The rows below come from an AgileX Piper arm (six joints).
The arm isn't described. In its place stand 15 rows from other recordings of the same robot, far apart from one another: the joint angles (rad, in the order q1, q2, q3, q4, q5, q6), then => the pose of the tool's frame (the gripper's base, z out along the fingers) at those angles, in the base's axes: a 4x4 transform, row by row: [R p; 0 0 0 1], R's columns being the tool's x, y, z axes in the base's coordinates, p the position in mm.
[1.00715, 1.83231, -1.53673, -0.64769, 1.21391, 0.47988] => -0.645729, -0.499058, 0.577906, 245.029; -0.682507, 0.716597, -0.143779, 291.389; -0.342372, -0.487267, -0.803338, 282.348; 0, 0, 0, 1
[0.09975, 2.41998, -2.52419, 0.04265, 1.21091, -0.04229] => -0.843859, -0.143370, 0.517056, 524.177; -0.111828, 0.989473, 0.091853, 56.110; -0.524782, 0.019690, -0.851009, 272.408; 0, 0, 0, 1
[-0.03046, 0.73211, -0.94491, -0.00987, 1.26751, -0.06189] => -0.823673, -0.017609, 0.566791, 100.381; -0.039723, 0.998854, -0.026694, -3.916; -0.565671, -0.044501, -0.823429, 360.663; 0, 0, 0, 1
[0.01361, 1.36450, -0.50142, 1.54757, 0.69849, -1.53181] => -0.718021, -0.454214, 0.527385, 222.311; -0.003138, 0.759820, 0.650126, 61.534; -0.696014, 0.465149, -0.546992, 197.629; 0, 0, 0, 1
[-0.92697, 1.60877, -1.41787, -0.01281, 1.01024, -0.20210] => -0.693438, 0.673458, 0.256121, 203.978; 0.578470, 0.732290, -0.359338, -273.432; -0.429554, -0.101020, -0.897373, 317.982; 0, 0, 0, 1
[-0.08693, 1.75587, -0.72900, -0.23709, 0.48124, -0.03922] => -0.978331, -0.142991, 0.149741, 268.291; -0.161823, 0.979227, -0.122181, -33.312; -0.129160, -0.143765, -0.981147, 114.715; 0, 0, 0, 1
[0.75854, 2.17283, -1.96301, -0.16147, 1.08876, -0.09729] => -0.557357, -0.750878, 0.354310, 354.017; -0.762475, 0.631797, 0.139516, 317.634; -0.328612, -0.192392, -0.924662, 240.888; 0, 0, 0, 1
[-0.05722, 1.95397, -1.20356, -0.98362, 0.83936, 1.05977] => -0.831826, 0.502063, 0.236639, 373.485; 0.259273, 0.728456, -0.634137, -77.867; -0.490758, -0.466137, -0.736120, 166.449; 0, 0, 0, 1
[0.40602, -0.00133, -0.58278, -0.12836, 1.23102, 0.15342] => -0.515621, -0.242610, 0.821751, -16.897; -0.102587, 0.969656, 0.221907, -19.219; -0.850653, 0.030119, -0.524864, 286.662; 0, 0, 0, 1
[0.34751, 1.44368, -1.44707, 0.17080, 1.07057, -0.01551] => -0.803671, -0.362568, 0.471866, 278.218; -0.220658, 0.917994, 0.329541, 115.208; -0.552651, 0.160722, -0.817769, 378.181; 0, 0, 0, 1
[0.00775, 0.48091, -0.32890, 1.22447, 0.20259, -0.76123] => -0.206325, -0.116082, 0.971573, 107.553; 0.431336, 0.880466, 0.196796, 18.057; -0.878282, 0.459678, -0.131592, 281.596; 0, 0, 0, 1
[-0.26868, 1.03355, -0.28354, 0.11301, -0.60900, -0.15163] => -0.073863, 0.323218, 0.943437, 182.107; -0.040497, 0.944269, -0.326674, -56.230; -0.996446, -0.062335, -0.056657, 243.260; 0, 0, 0, 1
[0.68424, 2.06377, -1.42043, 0.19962, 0.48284, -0.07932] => -0.726603, -0.597867, 0.338530, 334.747; -0.466980, 0.791166, 0.394952, 283.864; -0.503963, 0.128887, -0.854055, 162.080; 0, 0, 0, 1
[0.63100, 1.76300, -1.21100, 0.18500, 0.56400, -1.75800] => 0.649176, -0.669078, 0.361807, 296.031; -0.757597, -0.526256, 0.386137, 227.376; -0.067952, -0.524775, -0.848525, 222.865; 0, 0, 0, 1
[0.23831, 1.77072, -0.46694, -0.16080, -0.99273, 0.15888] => -0.246209, -0.344323, 0.905993, 278.275; 0.012008, 0.933613, 0.358083, 80.158; -0.969142, 0.099043, -0.225729, 144.009; 0, 0, 0, 1
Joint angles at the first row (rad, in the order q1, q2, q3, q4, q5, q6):
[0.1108 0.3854 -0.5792 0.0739 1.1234 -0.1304]
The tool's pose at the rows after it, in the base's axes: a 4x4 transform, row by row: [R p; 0 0 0 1], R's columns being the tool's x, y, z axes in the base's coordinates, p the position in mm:
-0.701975, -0.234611, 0.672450, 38.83; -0.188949, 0.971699, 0.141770, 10.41; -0.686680, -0.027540, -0.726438, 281.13; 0, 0, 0, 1
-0.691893, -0.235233, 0.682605, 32.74; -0.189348, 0.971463, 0.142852, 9.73; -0.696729, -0.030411, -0.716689, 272.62; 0, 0, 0, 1
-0.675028, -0.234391, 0.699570, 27.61; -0.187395, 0.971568, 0.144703, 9.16; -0.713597, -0.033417, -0.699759, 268.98; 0, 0, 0, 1
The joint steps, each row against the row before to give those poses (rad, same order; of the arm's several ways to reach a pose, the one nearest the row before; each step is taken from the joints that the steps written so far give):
[0.0001 -0.0574 0.0315 -0.0001 0.0000 -0.0121]
[-0.0001 -0.0478 0.0352 0.0000 -0.0015 -0.0017]
[-0.0001 -0.0398 0.0168 0.0001 -0.0012 -0.0002]

